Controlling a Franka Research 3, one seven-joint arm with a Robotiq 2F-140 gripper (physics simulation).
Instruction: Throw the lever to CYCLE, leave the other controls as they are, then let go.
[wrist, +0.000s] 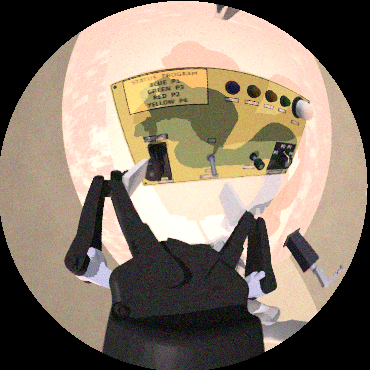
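Observation:
The lever (154, 170) is a dark round knob in a black upright slot at the left of the camouflage panel (187, 173). Its knob is at the lower part of the slot, away from the small label plate (156, 137) above it, whose text is too blurred to read. My gripper (185, 178) is open and empty below the panel. Its left fingertip shows close beside the knob's lower left; whether they touch cannot be told. Its right fingertip is below the panel, right of the toggle switch (213, 165).
The panel also carries a black knob (257, 161), a rotary selector (286, 159), a white round button (303, 109), a blue lamp (233, 87), a green lamp (285, 101) and a status card (165, 91). A dark box (302, 249) with a grey crank (325, 277) is at the lower right.

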